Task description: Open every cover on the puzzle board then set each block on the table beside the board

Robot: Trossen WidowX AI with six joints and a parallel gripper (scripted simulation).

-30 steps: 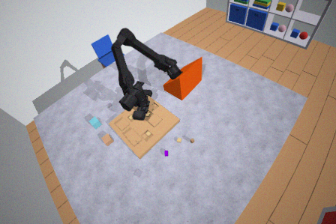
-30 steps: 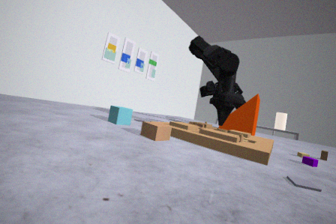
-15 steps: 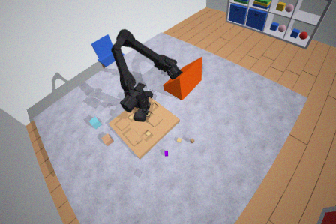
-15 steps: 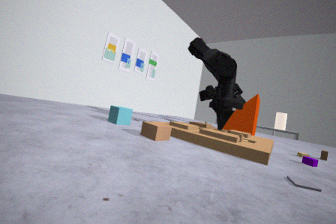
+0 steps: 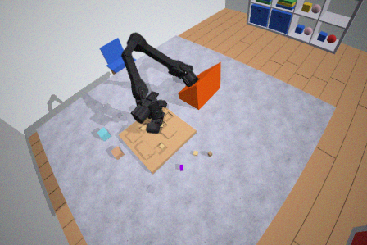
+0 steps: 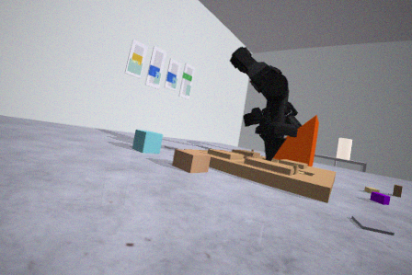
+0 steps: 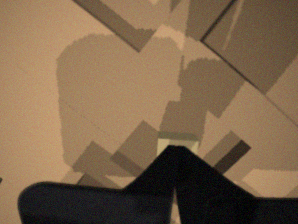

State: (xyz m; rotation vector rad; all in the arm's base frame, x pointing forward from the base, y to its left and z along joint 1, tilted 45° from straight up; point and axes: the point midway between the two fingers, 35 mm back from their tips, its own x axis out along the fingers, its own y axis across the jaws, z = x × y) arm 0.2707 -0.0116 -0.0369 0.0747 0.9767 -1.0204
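Right now the tan puzzle board is 50 mm ahead of my gripper tip and 10 mm to the left of it. From my gripper tip the other things lie so: cyan block 270 mm ahead, 170 mm to the right; then small brown block 80 mm behind, 290 mm to the left, 10 mm below; then purple block 60 mm ahead, 250 mm to the left, 10 mm below.
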